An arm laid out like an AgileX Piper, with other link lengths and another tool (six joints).
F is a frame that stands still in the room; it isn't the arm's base.
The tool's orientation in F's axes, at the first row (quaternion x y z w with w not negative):
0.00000, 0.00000, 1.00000, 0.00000
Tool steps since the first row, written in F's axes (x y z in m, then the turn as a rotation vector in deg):
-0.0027, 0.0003, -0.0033, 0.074, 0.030, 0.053
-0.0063, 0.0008, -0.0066, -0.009, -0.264, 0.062
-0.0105, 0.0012, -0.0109, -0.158, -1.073, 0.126
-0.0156, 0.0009, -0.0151, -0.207, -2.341, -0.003
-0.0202, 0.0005, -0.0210, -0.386, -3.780, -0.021
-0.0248, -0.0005, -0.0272, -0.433, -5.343, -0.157
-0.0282, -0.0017, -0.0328, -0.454, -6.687, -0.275
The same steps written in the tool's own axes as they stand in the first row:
0.0027, -0.0003, -0.0033, -0.074, -0.030, 0.053
0.0063, -0.0008, -0.0066, 0.009, 0.264, 0.062
0.0105, -0.0012, -0.0109, 0.158, 1.073, 0.126
0.0156, -0.0009, -0.0151, 0.207, 2.341, -0.003
0.0202, -0.0005, -0.0210, 0.386, 3.780, -0.021
0.0248, 0.0005, -0.0272, 0.433, 5.343, -0.157
0.0282, 0.0017, -0.0328, 0.454, 6.687, -0.275

